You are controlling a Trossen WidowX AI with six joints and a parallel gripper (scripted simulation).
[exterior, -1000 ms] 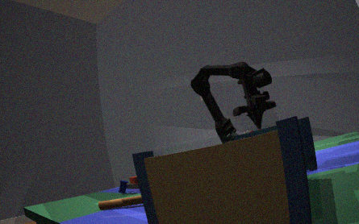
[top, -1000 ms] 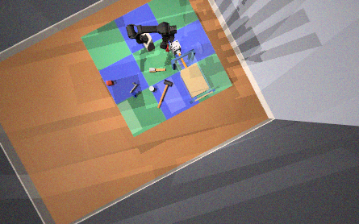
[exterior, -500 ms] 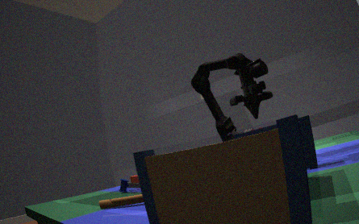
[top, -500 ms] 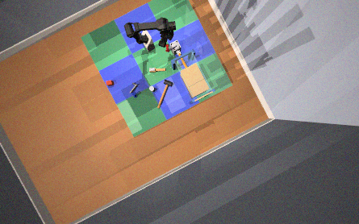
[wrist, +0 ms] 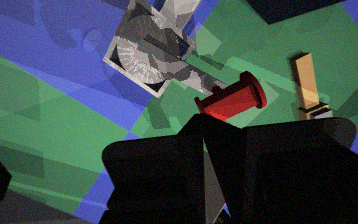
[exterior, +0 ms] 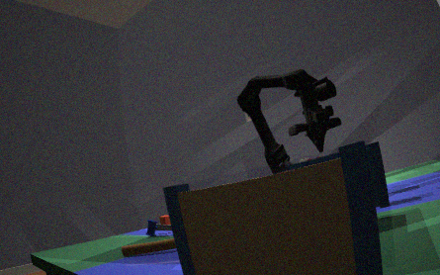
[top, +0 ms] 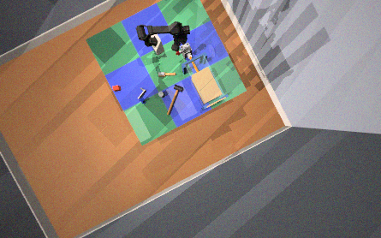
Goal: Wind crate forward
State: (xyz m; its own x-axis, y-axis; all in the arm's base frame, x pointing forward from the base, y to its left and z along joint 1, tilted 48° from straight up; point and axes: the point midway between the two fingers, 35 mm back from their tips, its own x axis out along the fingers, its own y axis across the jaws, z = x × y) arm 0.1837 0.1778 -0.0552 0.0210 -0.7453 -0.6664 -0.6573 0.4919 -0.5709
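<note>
The red grip lies 20 mm ahead of my gripper tip, 20 mm to the right of it and 50 mm below it. The rest, counted from my gripper tip: blue-framed guard cubby (410 mm ahead, 50 mm to the left, 100 mm below); winch (10 mm behind, 70 mm to the left, 150 mm below); blue piece (200 mm ahead, 600 mm to the right, 150 mm below).
</note>
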